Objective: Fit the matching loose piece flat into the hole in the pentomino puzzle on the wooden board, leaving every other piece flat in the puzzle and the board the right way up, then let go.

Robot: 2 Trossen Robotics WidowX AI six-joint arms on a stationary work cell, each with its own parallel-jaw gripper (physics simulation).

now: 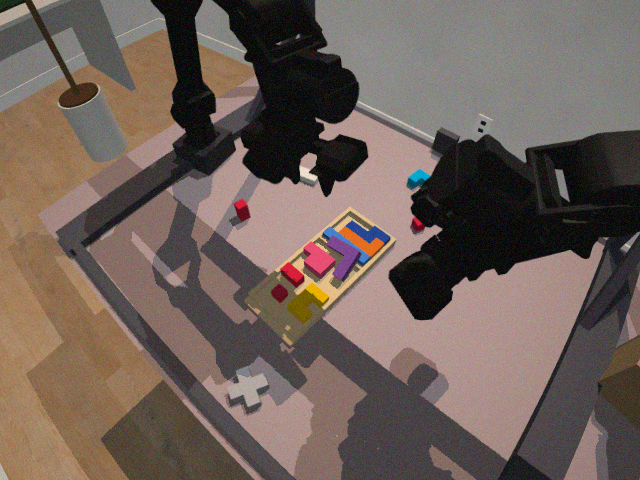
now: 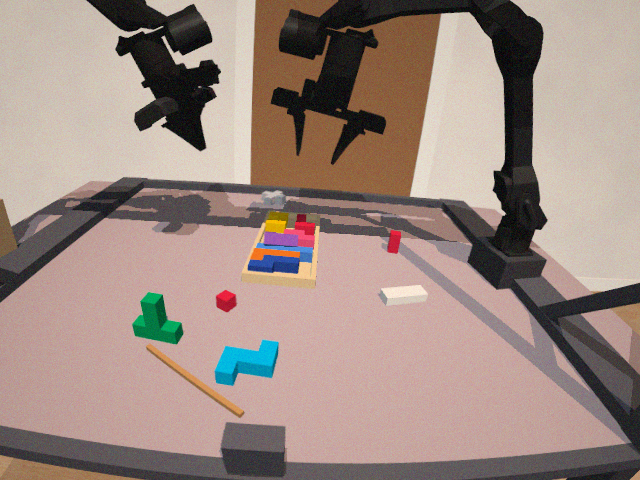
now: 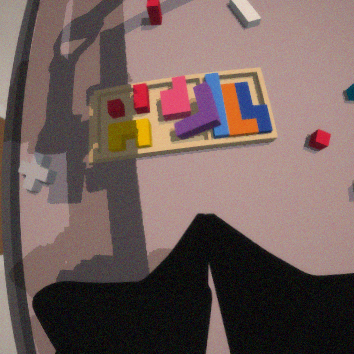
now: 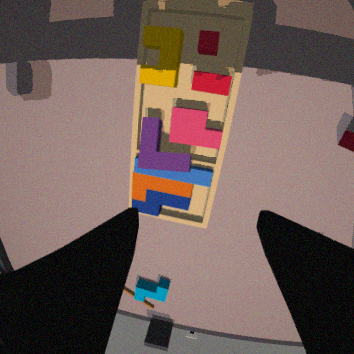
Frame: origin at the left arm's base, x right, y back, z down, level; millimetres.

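Seen in the pictures: left gripper, fingertip midpoint: [image 2: 203, 150] [image 3: 204, 221]; right gripper, fingertip midpoint: [image 1: 312, 188] [image 2: 314, 159] [image 4: 198, 217]; right arm's base at its link origin: [image 1: 201, 137] [image 2: 510, 248].
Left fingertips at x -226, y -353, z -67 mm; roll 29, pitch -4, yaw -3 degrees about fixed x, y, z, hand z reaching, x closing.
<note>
Pixels of each thing's top centre, then the offset from my left fingertips to it. "*": a spot on its surface instead.
- wooden board at its top centre: [image 4: 179, 122] [image 3: 174, 110] [image 1: 323, 267] [image 2: 288, 237] dz +164, dx -41, dy -151 mm
- white cross at a spot on its surface: [image 1: 248, 388] [image 3: 31, 172] * dz +161, dx -264, dy -48 mm
- green T at its top centre: [image 2: 151, 297] dz +121, dx +261, dy -57 mm
- cyan Z at its top centre: [image 2: 248, 355] [image 4: 149, 294] [image 1: 427, 178] dz +162, dx +277, dy -188 mm
- red cube at its top centre: [image 2: 225, 295] [image 3: 322, 137] [image 1: 419, 220] dz +162, dx +175, dy -117 mm
- upright red block at its top centre: [image 2: 396, 232] [image 1: 240, 204] dz +141, dx -90, dy -357 mm
- white bar at its top centre: [image 2: 404, 291] [image 1: 303, 171] [image 3: 244, 6] dz +167, dx +75, dy -374 mm
- wooden stick at its top centre: [image 2: 189, 376] dz +175, dx +315, dy -132 mm
- dark grey block at its top centre: [image 2: 254, 433] [image 1: 448, 133] [image 4: 155, 346] dz +124, dx +393, dy -237 mm
The wooden board [image 1: 349, 209] [image 2: 279, 280] [image 3: 265, 102] [image 4: 216, 172] holds yellow [image 3: 144, 132], red [image 3: 141, 98], pink [image 3: 176, 102] [image 4: 189, 125], purple [image 3: 206, 110] [image 4: 165, 161], light blue [image 3: 216, 110] [image 4: 200, 176], orange [image 3: 232, 117] and dark blue [image 3: 250, 110] pieces. The purple V sits askew, overlapping the light blue bar; pink and light blue also look raised or skewed. A white cross [image 1: 248, 388] [image 3: 35, 172], green T [image 2: 155, 320] and cyan Z [image 2: 248, 359] [image 4: 152, 290] lie loose. My right gripper [image 2: 314, 159] [image 4: 198, 217] is open and empty, high above. My left gripper [image 2: 201, 148] [image 3: 204, 221] is shut and empty, raised beside it.
A red cube [image 2: 226, 300] [image 3: 320, 139], an upright red block [image 1: 241, 209] [image 2: 393, 241], a white bar [image 2: 404, 294] and a wooden stick [image 2: 193, 379] lie around the board. A dark grey block [image 2: 253, 448] stands at the table edge. Dark frame beams border the table.
</note>
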